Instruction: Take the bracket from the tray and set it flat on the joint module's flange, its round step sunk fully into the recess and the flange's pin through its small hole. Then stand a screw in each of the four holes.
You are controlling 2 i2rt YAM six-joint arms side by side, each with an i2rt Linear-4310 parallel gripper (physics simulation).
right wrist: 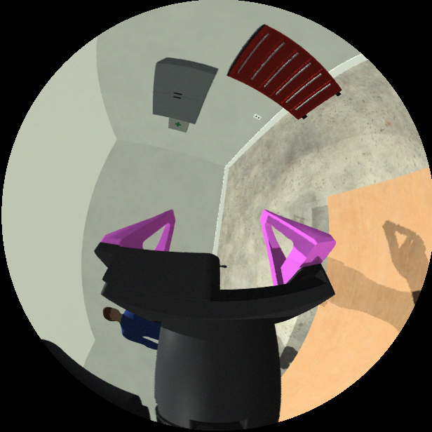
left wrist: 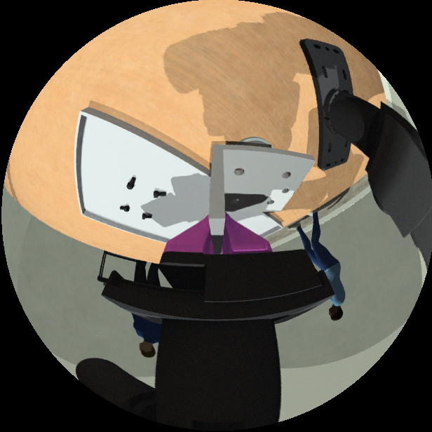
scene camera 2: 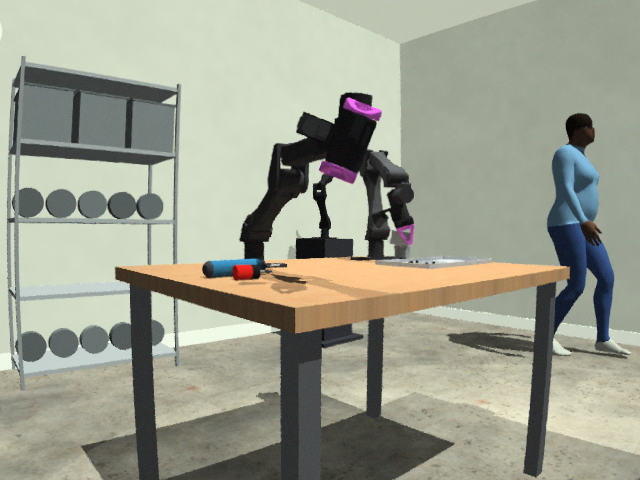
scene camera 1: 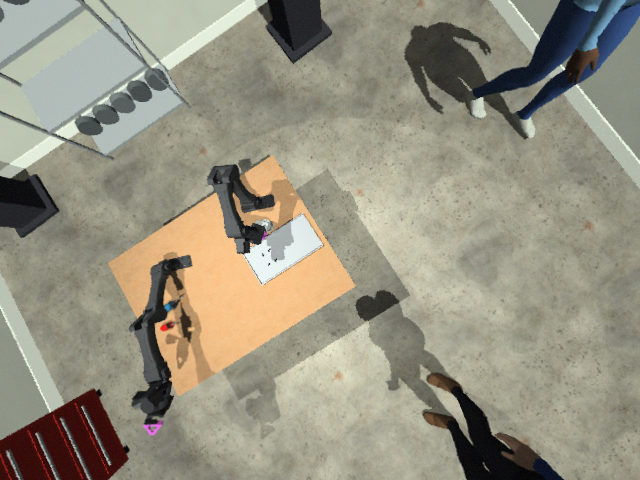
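Seen in the pictures: left gripper, fingertip midpoint: point(scene camera 2: 410, 244) point(scene camera 1: 266, 234); right gripper, fingertip midpoint: point(scene camera 2: 348, 139) point(scene camera 1: 156, 424); left arm's base, origin of the base link: point(scene camera 2: 375, 259) point(scene camera 1: 257, 203); right arm's base, origin of the base link: point(scene camera 1: 175, 264).
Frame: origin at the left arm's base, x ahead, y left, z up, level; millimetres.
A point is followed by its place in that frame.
The grey L-shaped bracket point(left wrist: 257, 162) point(scene camera 2: 398, 237) @(z 93, x 185, y -6 mm) has an upright wall and a plate with holes. My left gripper point(left wrist: 217, 214) point(scene camera 1: 264, 235) @(z 68, x 200, y 37 mm) point(scene camera 2: 405, 235) @(z 68, x 200, y 37 mm) is shut on the wall, with the plate over the joint module point(scene camera 2: 402, 251) @(z 40, x 168, y 23 mm). The module's round silver edge shows behind the plate in the left wrist view; how the step and pin sit is hidden. Several black screws point(left wrist: 131, 182) point(left wrist: 159, 193) lie in the white tray point(left wrist: 105, 160) point(scene camera 1: 305, 227) @(z 4, x 197, y 248 mm). No screw shows in the plate's holes. My right gripper point(right wrist: 217, 214) point(scene camera 1: 152, 427) @(z 266, x 969, y -572 mm) point(scene camera 2: 350, 139) @(z 266, x 969, y -572 mm) is open and empty, beyond the table edge.
A blue-handled tool point(scene camera 1: 169, 305) @(z 40, x 472, y -605 mm) point(scene camera 2: 232, 267) @(z 24, x 529, y -679 mm) and a red-handled tool point(scene camera 1: 166, 326) @(z 35, x 586, y -647 mm) point(scene camera 2: 245, 271) @(z 21, x 609, y -663 mm) lie on the wooden table point(scene camera 1: 227, 315) @(z 0, x 599, y -300 mm) point(scene camera 2: 330, 289) @(z 0, x 813, y -536 mm) near the right arm. A red cabinet point(scene camera 1: 62, 439) point(right wrist: 285, 70) stands off the table near the right gripper.
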